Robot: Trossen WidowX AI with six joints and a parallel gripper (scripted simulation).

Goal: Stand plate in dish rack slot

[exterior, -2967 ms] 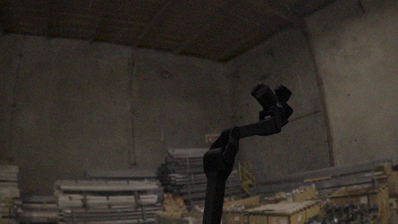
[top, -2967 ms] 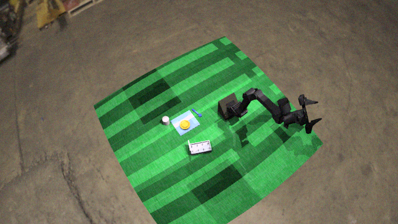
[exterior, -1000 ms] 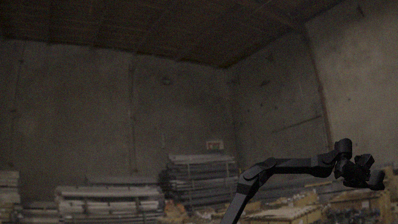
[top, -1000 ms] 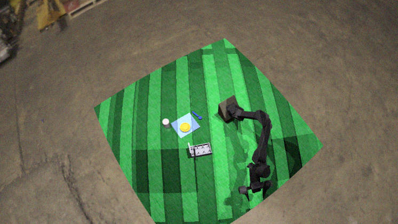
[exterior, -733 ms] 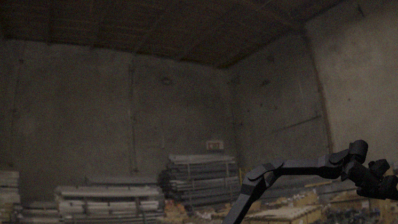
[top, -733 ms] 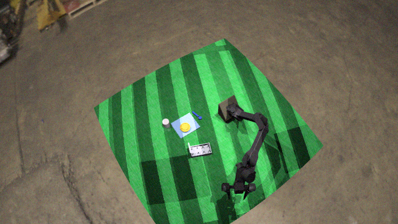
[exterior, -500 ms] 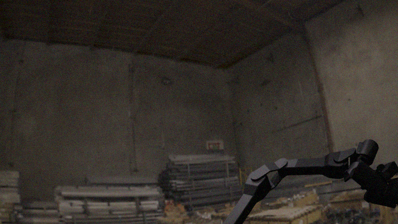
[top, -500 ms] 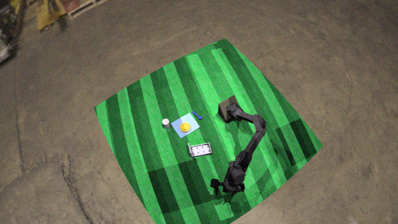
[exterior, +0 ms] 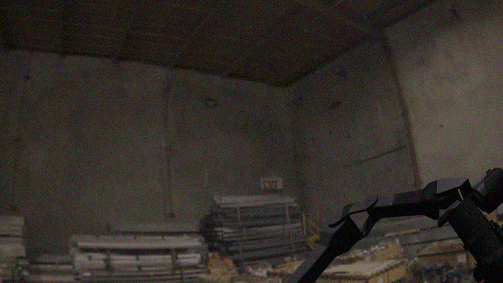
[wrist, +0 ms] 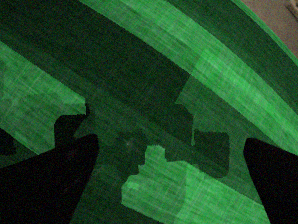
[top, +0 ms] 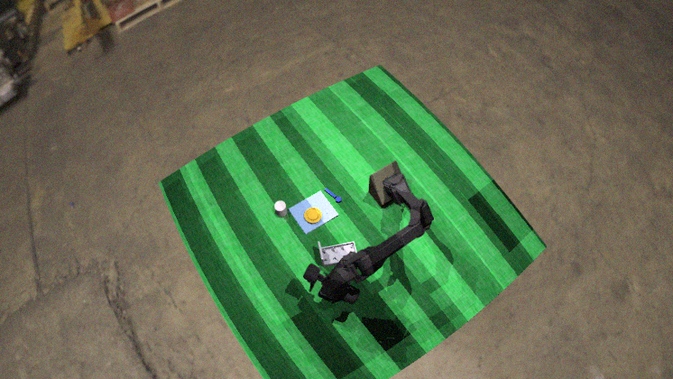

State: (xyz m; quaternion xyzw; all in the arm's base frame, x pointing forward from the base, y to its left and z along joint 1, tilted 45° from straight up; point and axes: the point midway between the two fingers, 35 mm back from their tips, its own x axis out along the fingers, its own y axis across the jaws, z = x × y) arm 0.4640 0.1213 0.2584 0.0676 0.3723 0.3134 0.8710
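The yellow plate is 340 mm to the right of my gripper tip, 170 mm behind it and 130 mm below it. The rest, counted from my gripper tip: white cup (430 mm to the right, 120 mm below, 70 mm behind); grey dish rack (160 mm behind, 150 mm to the right, 120 mm below); light blue mat (360 mm to the right, 180 mm behind, 140 mm below).
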